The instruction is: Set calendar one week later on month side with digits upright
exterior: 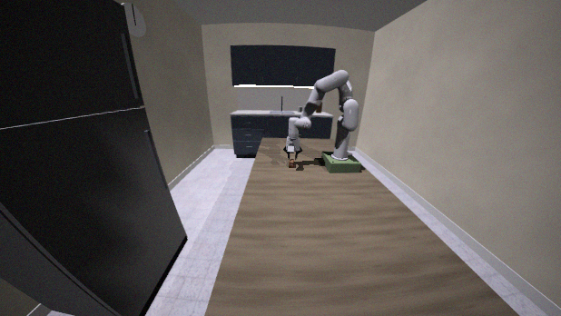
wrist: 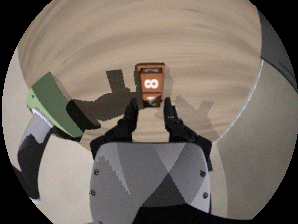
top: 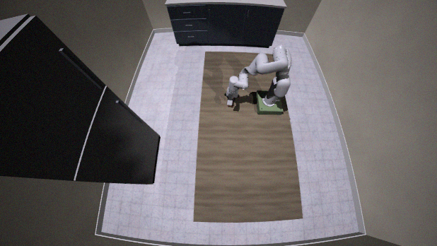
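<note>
My hand is 4 cm above the calendar cube. The rest, counted from my hand: calendar tray (2 cm to the left, 6 cm below).
</note>
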